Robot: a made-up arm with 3 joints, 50 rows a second.
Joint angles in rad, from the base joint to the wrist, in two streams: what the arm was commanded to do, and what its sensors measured. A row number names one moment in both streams.
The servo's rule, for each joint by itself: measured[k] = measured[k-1] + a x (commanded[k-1-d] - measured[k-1]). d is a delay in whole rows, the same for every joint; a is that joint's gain. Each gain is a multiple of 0.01, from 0.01 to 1. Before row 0 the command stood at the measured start. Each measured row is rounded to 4 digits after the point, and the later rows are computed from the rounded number. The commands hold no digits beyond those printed.
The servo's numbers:
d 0
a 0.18 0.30 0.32
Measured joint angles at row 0: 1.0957, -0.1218, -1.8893
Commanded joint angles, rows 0 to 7: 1.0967, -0.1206, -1.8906; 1.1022, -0.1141, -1.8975; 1.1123, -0.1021, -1.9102; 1.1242, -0.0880, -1.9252; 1.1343, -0.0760, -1.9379; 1.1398, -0.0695, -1.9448; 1.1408, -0.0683, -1.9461; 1.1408, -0.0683, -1.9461
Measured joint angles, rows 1 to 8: 1.0959, -0.1214, -1.8897; 1.0970, -0.1192, -1.8922; 1.0998, -0.1141, -1.8980; 1.1042, -0.1063, -1.9067; 1.1096, -0.0972, -1.9167; 1.1150, -0.0889, -1.9257; 1.1196, -0.0827, -1.9322; 1.1234, -0.0784, -1.9366
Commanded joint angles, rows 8 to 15: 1.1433, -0.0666, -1.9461; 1.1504, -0.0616, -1.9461; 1.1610, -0.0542, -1.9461; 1.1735, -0.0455, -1.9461; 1.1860, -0.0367, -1.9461; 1.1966, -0.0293, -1.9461; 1.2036, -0.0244, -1.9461; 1.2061, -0.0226, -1.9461
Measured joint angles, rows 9 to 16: 1.1270, -0.0749, -1.9396; 1.1312, -0.0709, -1.9417; 1.1366, -0.0659, -1.9431; 1.1432, -0.0598, -1.9441; 1.1509, -0.0529, -1.9447; 1.1591, -0.0458, -1.9451; 1.1671, -0.0394, -1.9454; 1.1741, -0.0344, -1.9456
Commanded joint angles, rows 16 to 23: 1.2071, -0.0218, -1.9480; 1.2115, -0.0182, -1.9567; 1.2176, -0.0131, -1.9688; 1.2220, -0.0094, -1.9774; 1.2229, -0.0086, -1.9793; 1.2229, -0.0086, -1.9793; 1.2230, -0.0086, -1.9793; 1.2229, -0.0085, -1.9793
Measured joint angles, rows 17 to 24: 1.1800, -0.0306, -1.9464; 1.1857, -0.0269, -1.9497; 1.1914, -0.0228, -1.9558; 1.1969, -0.0188, -1.9627; 1.2016, -0.0157, -1.9680; 1.2054, -0.0136, -1.9716; 1.2086, -0.0121, -1.9741; 1.2112, -0.0110, -1.9758
